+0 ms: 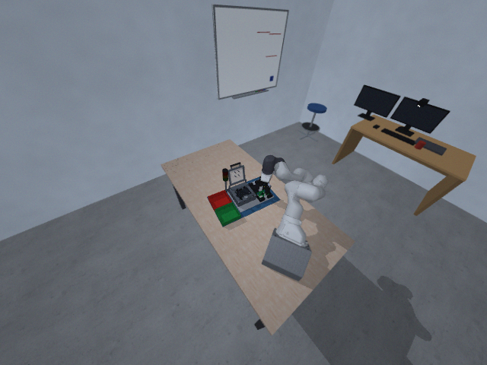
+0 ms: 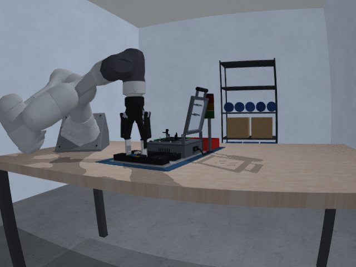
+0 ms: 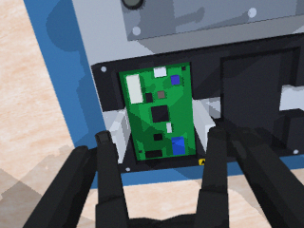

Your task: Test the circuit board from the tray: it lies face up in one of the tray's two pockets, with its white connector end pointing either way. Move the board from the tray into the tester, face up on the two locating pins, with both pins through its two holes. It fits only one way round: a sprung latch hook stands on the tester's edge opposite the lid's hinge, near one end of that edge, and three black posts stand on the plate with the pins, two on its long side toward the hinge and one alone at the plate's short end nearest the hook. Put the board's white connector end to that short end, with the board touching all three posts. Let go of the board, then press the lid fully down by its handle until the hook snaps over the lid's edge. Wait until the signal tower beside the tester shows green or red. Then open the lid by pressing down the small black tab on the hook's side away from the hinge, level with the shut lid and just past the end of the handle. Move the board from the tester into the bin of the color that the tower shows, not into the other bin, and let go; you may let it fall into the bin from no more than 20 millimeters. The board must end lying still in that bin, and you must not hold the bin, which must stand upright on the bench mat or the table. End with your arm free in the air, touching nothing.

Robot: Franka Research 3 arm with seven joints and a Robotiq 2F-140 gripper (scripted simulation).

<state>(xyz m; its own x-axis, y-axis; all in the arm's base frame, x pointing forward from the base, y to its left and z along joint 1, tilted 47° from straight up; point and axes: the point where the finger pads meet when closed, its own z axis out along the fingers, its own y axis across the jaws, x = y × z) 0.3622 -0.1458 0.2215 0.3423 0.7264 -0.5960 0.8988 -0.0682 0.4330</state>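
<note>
Now: the green circuit board 2 cm below my hand. Also, from my hand: tester plate (12 cm ahead, 14 cm to the left, 3 cm above); tester lid (23 cm ahead, 9 cm to the left, 14 cm above); black latch hook (8 cm ahead, 21 cm to the left, 5 cm above).
</note>
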